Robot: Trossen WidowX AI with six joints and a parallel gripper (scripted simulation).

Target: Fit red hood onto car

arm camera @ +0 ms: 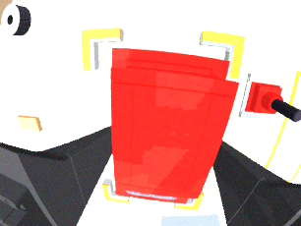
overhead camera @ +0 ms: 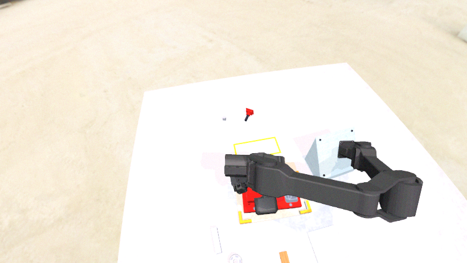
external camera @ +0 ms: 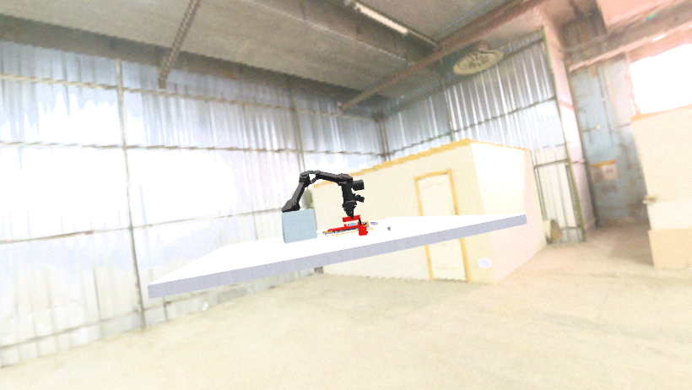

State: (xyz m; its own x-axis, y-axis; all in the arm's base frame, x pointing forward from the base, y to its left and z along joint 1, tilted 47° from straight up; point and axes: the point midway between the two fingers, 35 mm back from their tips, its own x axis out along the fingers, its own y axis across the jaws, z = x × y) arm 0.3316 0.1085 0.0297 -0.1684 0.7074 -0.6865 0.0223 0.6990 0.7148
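Right now my gripper tip is 10 mm to the right of the engine block and 40 mm above it. Also, from my gripper tip: jig: 40 mm behind, 10 mm to the right, 50 mm below; red hood: 10 mm above.
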